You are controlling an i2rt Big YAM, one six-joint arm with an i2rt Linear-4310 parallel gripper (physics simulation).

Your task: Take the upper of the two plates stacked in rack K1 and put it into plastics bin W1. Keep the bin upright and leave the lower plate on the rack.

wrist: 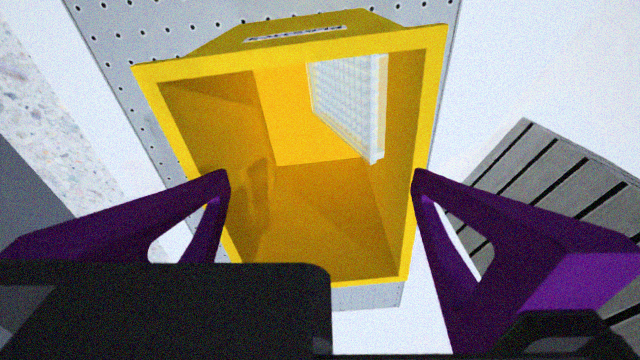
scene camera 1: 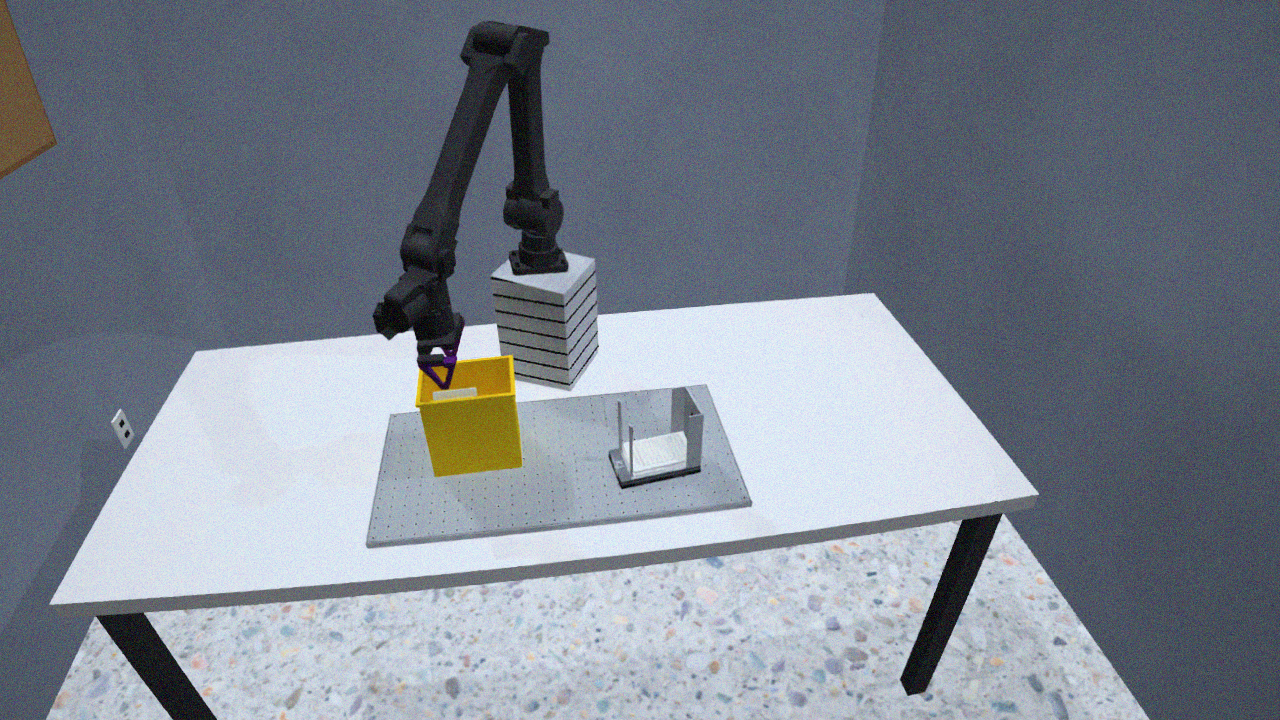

gripper: wrist; scene camera 1
yellow plastics bin W1: wrist; scene camera 1
same spot on gripper: [scene camera 1: 425, 360] = [wrist: 15, 327]
same spot on yellow plastics bin W1: [scene camera 1: 474, 434] = [wrist: 248, 152]
